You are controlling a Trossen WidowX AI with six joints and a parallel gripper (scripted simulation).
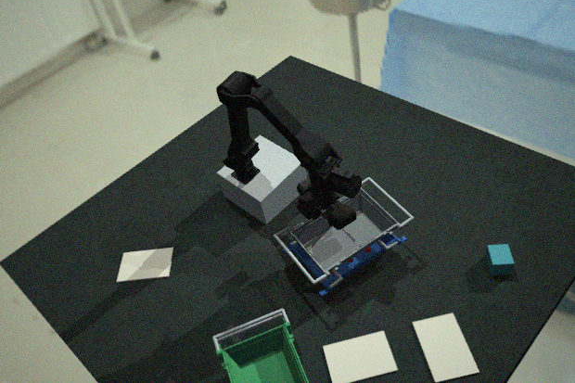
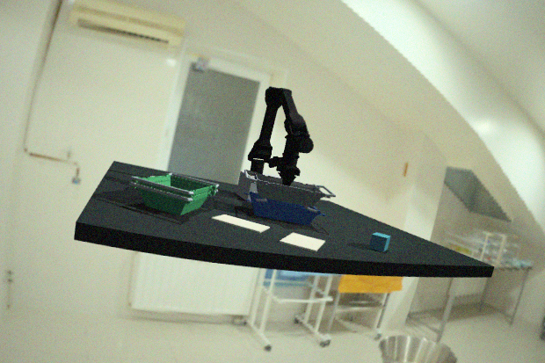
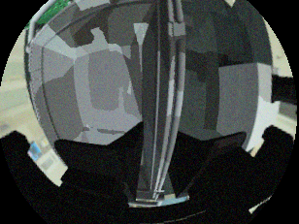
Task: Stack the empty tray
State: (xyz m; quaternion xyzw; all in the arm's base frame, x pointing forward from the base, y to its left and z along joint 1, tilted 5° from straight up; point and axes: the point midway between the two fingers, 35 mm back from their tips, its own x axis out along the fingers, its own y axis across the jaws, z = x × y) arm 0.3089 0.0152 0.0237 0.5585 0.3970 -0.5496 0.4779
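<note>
Right now the grey tray is 60 mm ahead of my gripper tip, 30 mm above it and 20 mm to the right of it. From my gripper tip the other things lie so: teal block: 390 mm ahead, 200 mm to the left, 60 mm below.
</note>
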